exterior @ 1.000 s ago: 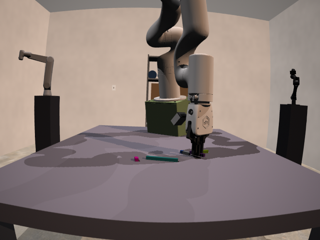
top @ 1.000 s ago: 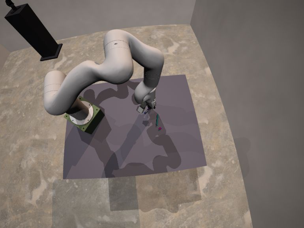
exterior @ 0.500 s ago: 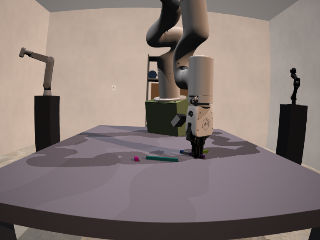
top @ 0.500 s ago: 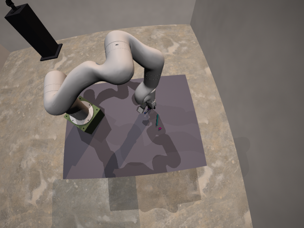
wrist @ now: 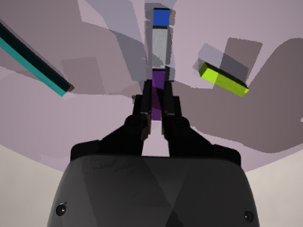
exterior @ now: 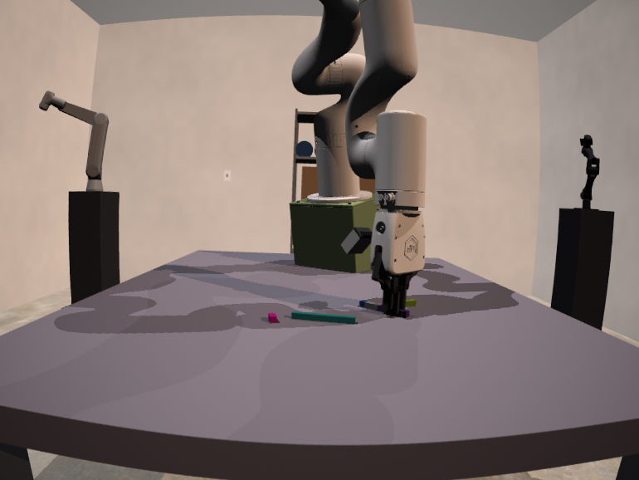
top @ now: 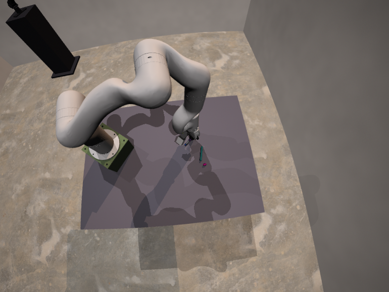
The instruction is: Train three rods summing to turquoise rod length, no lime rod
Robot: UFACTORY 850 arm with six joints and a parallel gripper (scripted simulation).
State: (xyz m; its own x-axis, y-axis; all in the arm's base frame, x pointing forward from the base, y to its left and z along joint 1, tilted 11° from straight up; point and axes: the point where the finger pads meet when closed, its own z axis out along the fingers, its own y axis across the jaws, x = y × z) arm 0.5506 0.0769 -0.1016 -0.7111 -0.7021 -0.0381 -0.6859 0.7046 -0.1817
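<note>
My hand is 2 cm above the purple rod. Also, from my hand: grey rod: 3 cm to the right, 3 cm behind, 2 cm below; blue rod: 5 cm to the right, 5 cm behind, 2 cm below; lime rod: 6 cm behind, 3 cm to the left, 2 cm below.
</note>
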